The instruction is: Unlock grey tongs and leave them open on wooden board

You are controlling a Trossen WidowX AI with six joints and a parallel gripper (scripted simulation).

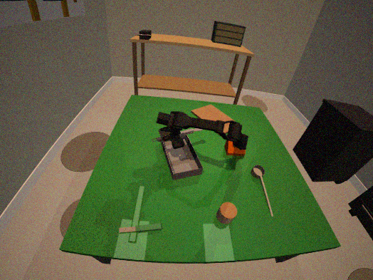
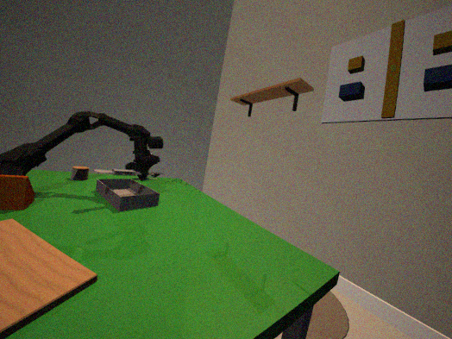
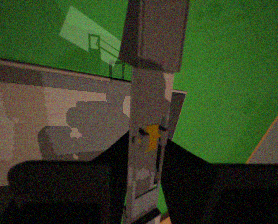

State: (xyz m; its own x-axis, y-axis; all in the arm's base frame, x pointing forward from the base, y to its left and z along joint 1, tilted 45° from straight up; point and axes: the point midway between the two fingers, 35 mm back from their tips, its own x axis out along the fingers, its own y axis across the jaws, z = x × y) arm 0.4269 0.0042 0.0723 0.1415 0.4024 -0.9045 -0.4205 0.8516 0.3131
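Right now the yellow lock piece is 10 mm ahead of my gripper tip, 20 mm to the left of it and 30 mm above it. Round my gripper tip: cork-topped jar 290 mm behind, 410 mm to the left, 60 mm below; wooden board 350 mm behind, 400 mm to the right, 90 mm below; roasting tin 60 mm behind, 50 mm to the left, 70 mm below.
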